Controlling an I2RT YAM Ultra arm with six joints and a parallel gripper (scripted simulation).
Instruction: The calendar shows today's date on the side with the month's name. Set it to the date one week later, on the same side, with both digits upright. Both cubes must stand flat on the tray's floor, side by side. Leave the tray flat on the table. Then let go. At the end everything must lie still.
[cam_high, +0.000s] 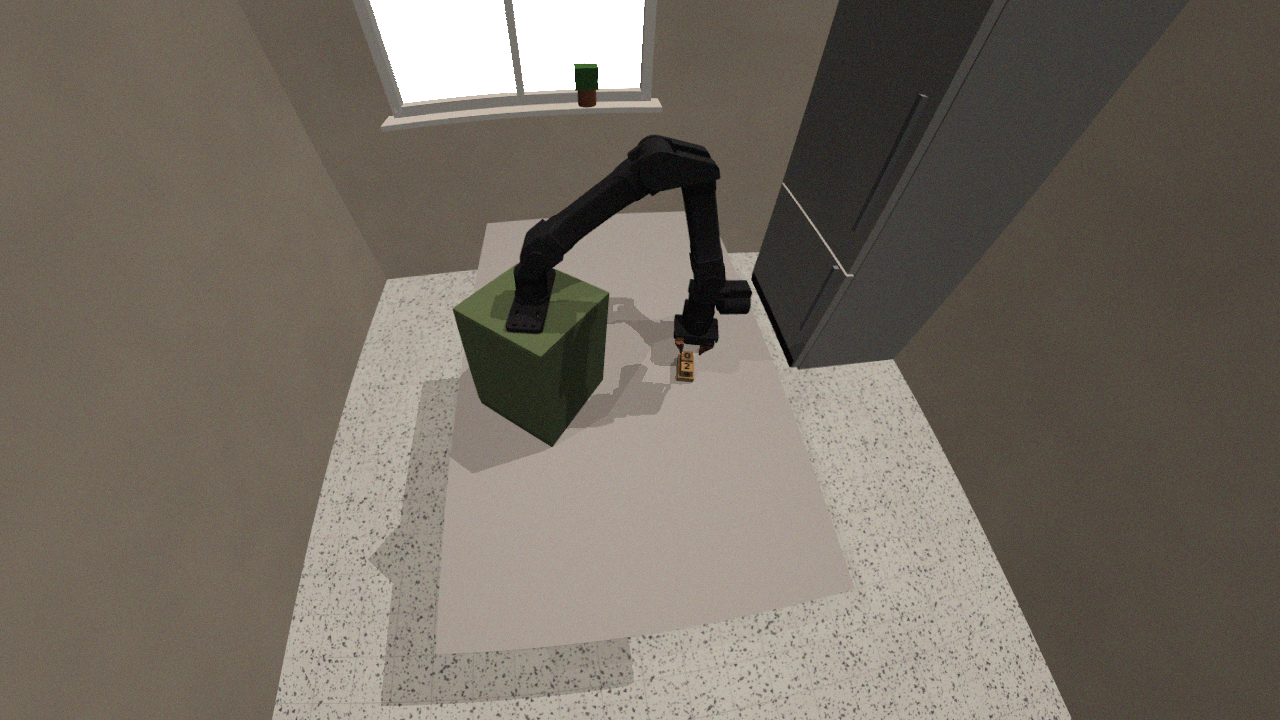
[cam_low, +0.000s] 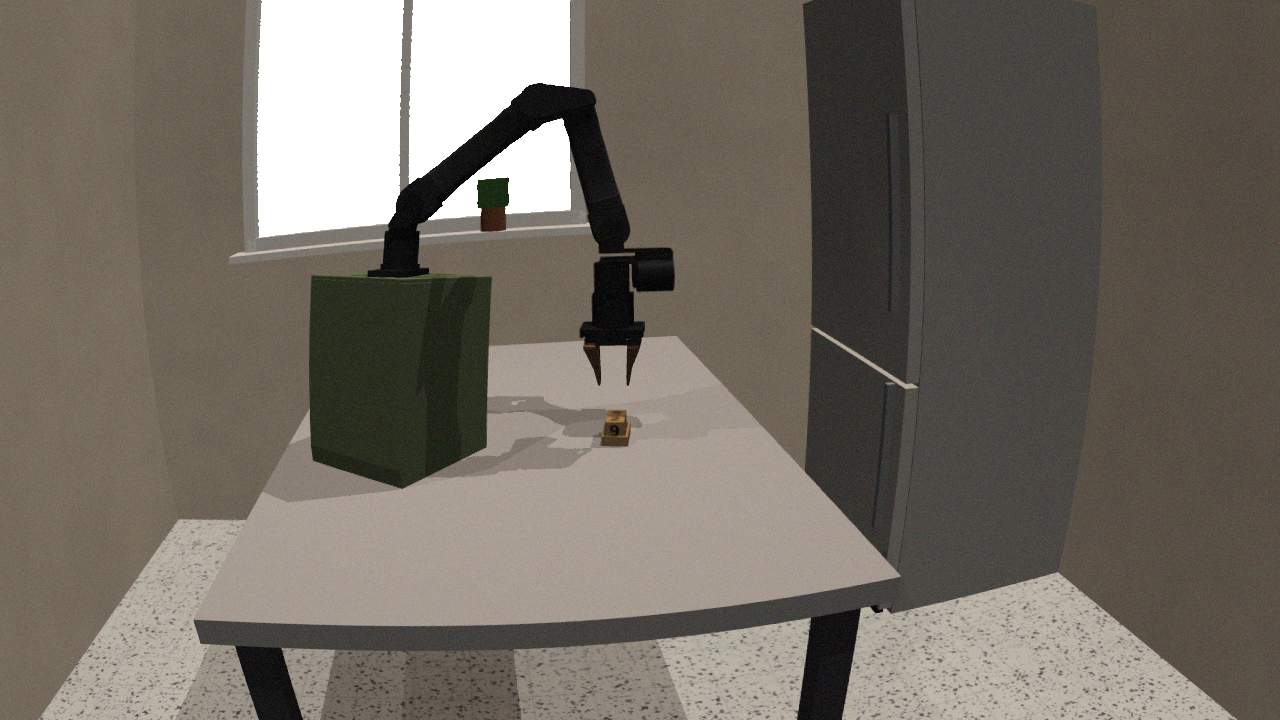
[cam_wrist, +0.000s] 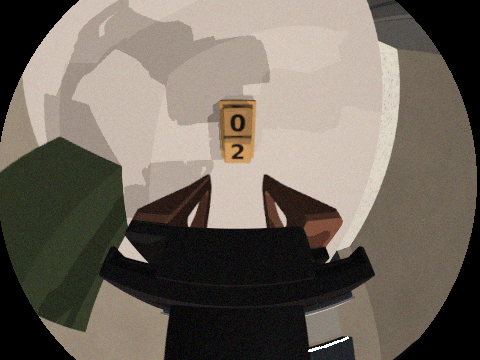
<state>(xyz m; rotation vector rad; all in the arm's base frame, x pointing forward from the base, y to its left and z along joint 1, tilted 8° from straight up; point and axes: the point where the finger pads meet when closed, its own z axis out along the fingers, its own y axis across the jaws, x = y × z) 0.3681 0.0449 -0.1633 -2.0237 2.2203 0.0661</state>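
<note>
The wooden tray lies 2 cm to the left of my hand and 10 cm below it.
</note>
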